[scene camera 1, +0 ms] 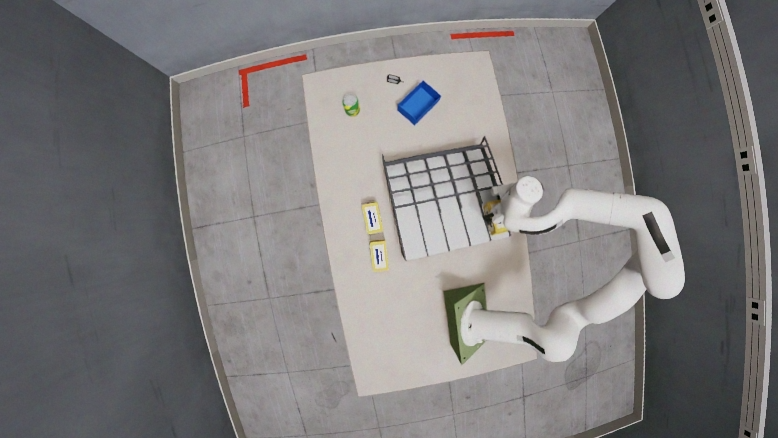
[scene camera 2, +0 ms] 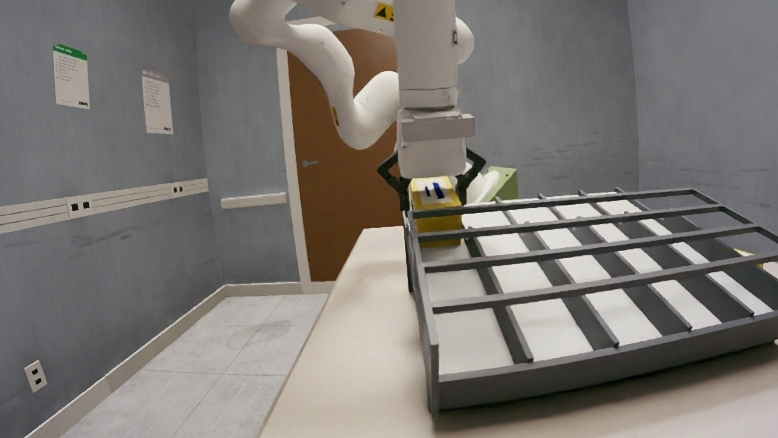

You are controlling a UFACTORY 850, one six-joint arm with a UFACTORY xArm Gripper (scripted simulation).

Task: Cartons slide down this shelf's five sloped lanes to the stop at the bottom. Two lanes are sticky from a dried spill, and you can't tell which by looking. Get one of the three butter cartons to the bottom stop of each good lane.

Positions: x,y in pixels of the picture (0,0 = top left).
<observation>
A blue bin shows in scene camera 1 (pixel 417 103); in scene camera 2 it is out of frame.
</observation>
